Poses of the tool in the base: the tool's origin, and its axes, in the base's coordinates. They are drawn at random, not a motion.
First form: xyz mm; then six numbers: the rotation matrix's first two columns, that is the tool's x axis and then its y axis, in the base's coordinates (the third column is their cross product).
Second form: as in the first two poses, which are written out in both.
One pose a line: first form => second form
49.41 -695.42 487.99 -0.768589 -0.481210 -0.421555 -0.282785 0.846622 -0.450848 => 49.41 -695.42 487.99 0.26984 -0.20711 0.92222 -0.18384
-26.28 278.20 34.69 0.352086 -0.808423 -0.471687 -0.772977 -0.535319 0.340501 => -26.28 278.20 34.69 0.02914 0.82170 -0.48114 -0.30408
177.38 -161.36 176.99 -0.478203 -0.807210 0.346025 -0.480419 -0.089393 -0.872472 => 177.38 -161.36 176.99 0.14778 -0.48894 0.65838 -0.55284
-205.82 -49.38 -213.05 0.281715 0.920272 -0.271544 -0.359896 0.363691 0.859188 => -205.82 -49.38 -213.05 0.72095 0.34798 0.40259 0.44392
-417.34 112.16 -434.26 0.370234 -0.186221 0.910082 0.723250 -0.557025 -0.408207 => -417.34 112.16 -434.26 0.43060 -0.70690 -0.18993 -0.52803
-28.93 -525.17 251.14 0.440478 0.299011 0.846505 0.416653 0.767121 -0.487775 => -28.93 -525.17 251.14 0.77796 -0.33913 -0.52757 -0.03780
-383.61 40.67 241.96 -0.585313 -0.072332 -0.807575 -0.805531 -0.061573 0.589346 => -383.61 40.67 241.96 0.28761 -0.35302 0.62168 0.63731
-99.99 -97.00 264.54 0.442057 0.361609 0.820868 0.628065 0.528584 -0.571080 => -99.99 -97.00 264.54 0.70306 -0.47616 -0.51961 -0.09475
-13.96 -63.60 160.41 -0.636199 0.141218 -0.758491 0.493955 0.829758 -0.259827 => -13.96 -63.60 160.41 0.38598 0.18145 0.87516 -0.22847
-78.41 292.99 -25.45 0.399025 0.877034 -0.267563 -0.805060 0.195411 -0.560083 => -78.41 292.99 -25.45 0.77112 -0.32387 -0.05556 0.54534
